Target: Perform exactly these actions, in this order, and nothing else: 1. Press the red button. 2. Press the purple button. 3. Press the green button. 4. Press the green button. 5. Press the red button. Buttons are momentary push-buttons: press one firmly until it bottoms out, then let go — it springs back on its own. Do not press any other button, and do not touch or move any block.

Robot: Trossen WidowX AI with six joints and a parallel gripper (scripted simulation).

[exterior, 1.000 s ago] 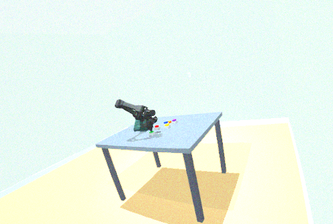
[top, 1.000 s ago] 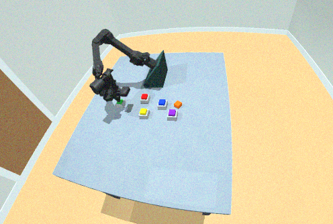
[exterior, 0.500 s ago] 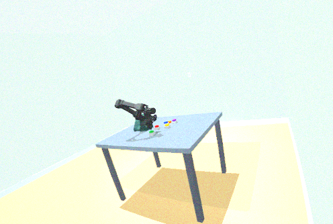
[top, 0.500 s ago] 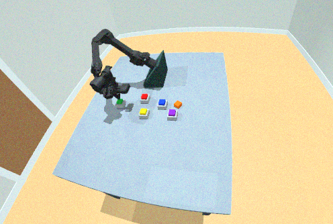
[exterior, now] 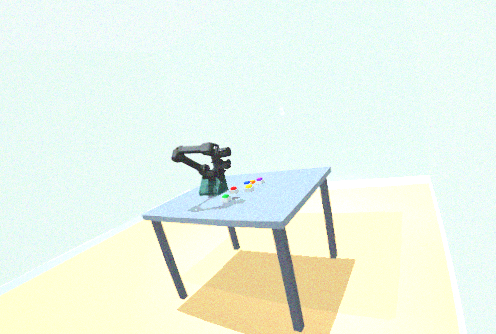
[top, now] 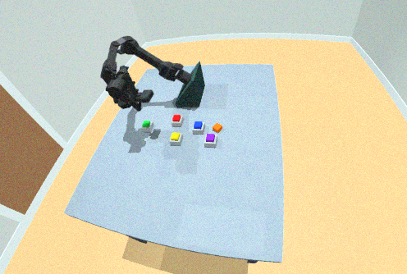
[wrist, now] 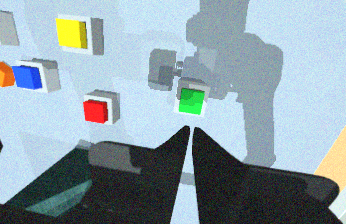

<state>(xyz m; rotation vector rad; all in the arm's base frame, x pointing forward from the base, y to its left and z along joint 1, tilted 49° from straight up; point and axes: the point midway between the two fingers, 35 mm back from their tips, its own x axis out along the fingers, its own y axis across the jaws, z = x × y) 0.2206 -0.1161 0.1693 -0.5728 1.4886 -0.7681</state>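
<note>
The red button is 15 cm to the left of my gripper tip, 9 cm below it and 3 cm behind it. The rest, counted from my gripper tip: yellow button 17 cm to the left, 9 cm below, 9 cm ahead; then blue button 26 cm to the left, 9 cm below, 2 cm ahead; then green button 9 cm below.
</note>
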